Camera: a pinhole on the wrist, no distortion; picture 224 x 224 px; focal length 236.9 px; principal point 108.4 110.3 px. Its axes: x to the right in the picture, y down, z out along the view. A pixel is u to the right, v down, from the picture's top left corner.
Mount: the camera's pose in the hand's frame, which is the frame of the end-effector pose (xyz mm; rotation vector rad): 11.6 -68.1 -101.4 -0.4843 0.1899 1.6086
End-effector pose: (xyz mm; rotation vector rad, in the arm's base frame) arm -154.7 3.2 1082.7 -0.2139 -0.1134 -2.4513
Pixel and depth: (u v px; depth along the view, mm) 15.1 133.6 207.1
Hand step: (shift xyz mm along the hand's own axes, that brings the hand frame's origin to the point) -46.2 -60.7 114.4
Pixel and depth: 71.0 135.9 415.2
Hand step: -111.0 35.4 289.7
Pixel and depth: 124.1 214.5 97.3
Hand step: -49.4 -27.4 -24.2
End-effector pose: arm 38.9 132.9 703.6 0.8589 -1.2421 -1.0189
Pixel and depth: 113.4 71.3 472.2
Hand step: -3.9 139.9 329.4
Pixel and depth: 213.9 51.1 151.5
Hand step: 17.5 58.4 12.2
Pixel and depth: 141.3 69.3 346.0
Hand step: 2.0 121.7 197.8
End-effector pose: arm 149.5 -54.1 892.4 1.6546 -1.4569 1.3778
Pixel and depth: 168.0 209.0 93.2
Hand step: -45.2 -13.2 -34.2
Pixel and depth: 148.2 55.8 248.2
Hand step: 18.4 76.1 112.5
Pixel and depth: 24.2 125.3 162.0
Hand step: -28.2 -56.0 65.7
